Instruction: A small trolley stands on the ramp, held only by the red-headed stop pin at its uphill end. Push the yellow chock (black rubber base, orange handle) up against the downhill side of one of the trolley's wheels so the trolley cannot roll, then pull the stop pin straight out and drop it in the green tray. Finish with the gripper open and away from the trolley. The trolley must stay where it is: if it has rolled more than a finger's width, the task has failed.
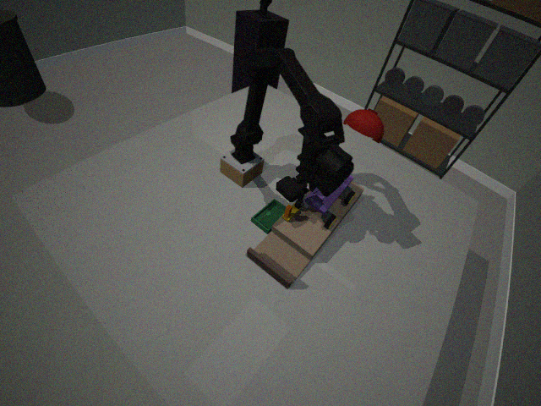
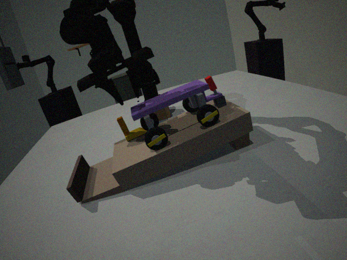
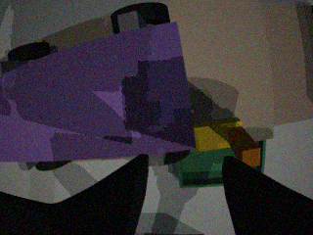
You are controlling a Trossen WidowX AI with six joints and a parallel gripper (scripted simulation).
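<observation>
The red-headed stop pin lies 210 mm to the left of my gripper tip, 30 mm below it and 20 mm behind it. Round my gripper tip: trolley 100 mm to the left, 50 mm below, 20 mm ahead; then brown ramp 110 mm below, 90 mm to the left, 20 mm ahead; then yellow chock 80 mm below, 20 mm to the right, 20 mm behind.
</observation>
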